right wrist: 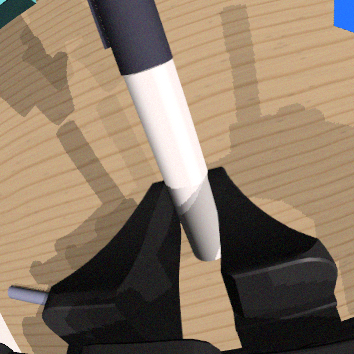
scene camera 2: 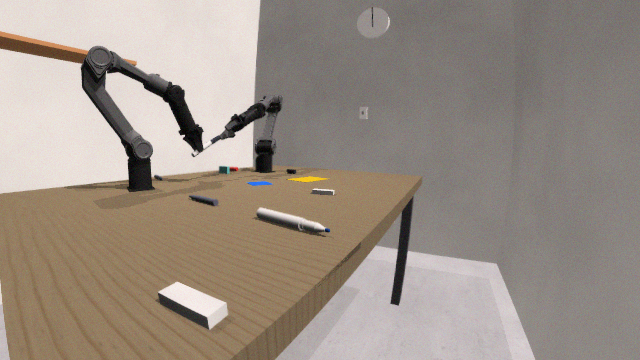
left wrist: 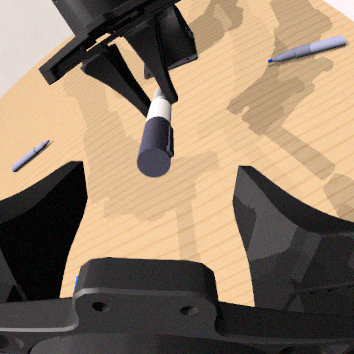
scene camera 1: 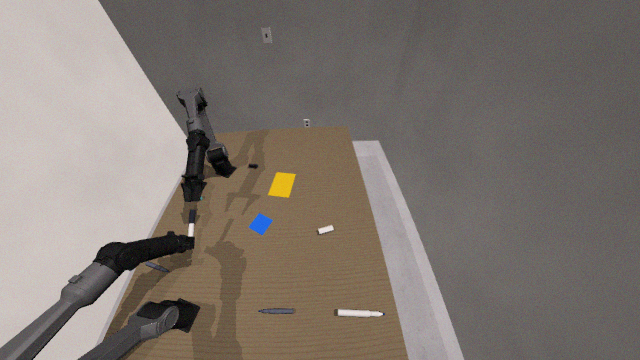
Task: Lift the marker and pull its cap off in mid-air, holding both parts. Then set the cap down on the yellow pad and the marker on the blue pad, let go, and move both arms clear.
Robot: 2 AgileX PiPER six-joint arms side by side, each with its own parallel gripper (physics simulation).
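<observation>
The marker's white body [scene camera 1: 191, 229] [scene camera 2: 206, 146] [left wrist: 159, 109] [right wrist: 165, 125] hangs slanted in mid-air with its dark cap [scene camera 1: 192, 216] [scene camera 2: 216, 138] [left wrist: 156, 140] [right wrist: 142, 35] on. My right gripper [scene camera 1: 192, 242] [scene camera 2: 199, 149] [right wrist: 192, 193] is shut on the body near its tapered end, away from the cap. My left gripper [scene camera 1: 193, 200] [scene camera 2: 224, 135] [left wrist: 159, 181] is open; its spread fingers face the cap's flat end, with no finger touching it in the left wrist view. The yellow pad [scene camera 1: 282, 185] [scene camera 2: 308, 179] and the blue pad [scene camera 1: 260, 224] [scene camera 2: 260, 183] [right wrist: 345, 15] lie flat on the table.
A white block [scene camera 1: 325, 230] [scene camera 2: 323, 191] lies beyond the pads. A large white marker [scene camera 1: 359, 313] [scene camera 2: 290, 220] and a dark pen [scene camera 1: 276, 311] [scene camera 2: 204, 200] lie farther off. Another dark pen [scene camera 1: 157, 267] lies near the right arm. A teal block [scene camera 2: 224, 170] and a small black object [scene camera 1: 253, 166] also lie there.
</observation>
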